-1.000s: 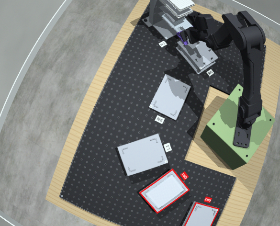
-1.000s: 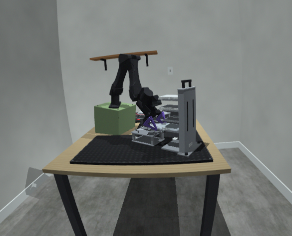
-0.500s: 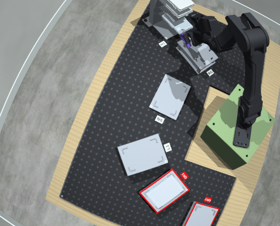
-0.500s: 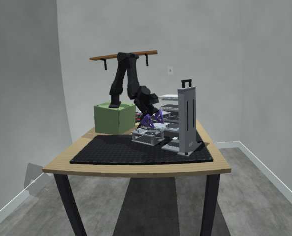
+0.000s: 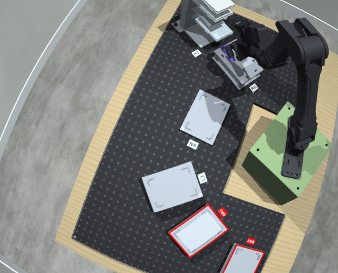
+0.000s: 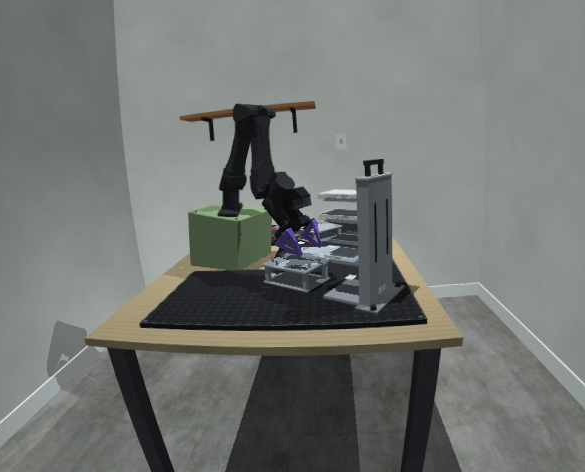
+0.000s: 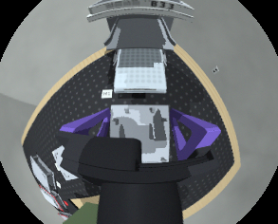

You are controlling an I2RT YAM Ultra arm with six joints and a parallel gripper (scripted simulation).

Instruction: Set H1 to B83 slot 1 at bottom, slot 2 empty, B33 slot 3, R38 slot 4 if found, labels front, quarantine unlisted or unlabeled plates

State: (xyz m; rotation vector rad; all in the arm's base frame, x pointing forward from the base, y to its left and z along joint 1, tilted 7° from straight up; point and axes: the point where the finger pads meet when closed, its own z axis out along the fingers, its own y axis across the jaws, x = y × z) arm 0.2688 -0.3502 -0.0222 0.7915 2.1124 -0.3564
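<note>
My hand is 4 cm past the regrip nest RG, 4 cm to the right of it and 5 cm above it. From my hand the other things lie so: plate hotel H1: 16 cm ahead, 13 cm to the right, 5 cm above; then landing nest L1: 9 cm ahead, 54 cm to the left, 6 cm below; then recovery nest N6: 4 cm ahead, 27 cm to the left, 10 cm below.
</note>
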